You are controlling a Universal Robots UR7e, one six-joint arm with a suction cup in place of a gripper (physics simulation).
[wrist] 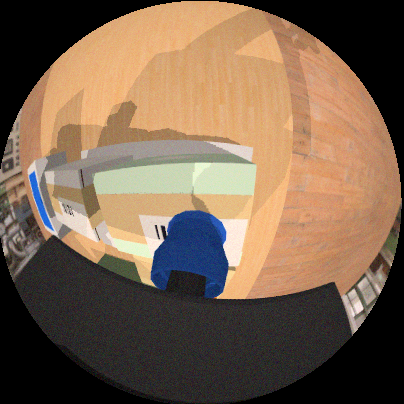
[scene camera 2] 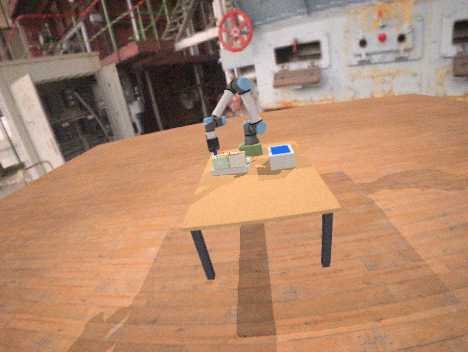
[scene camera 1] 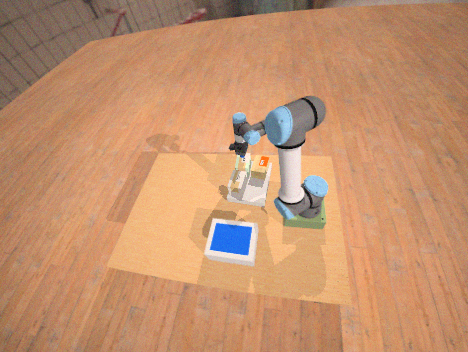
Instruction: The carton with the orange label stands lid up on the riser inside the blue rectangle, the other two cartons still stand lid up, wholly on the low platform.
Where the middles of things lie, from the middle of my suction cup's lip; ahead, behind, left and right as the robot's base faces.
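Low white platform (scene camera 1: 255, 193): 150 mm below my suction cup, 100 mm to the left of it, 70 mm behind it. Riser with blue rectangle (scene camera 1: 229, 241): 110 mm below my suction cup, 530 mm to the left of it, 80 mm behind it.
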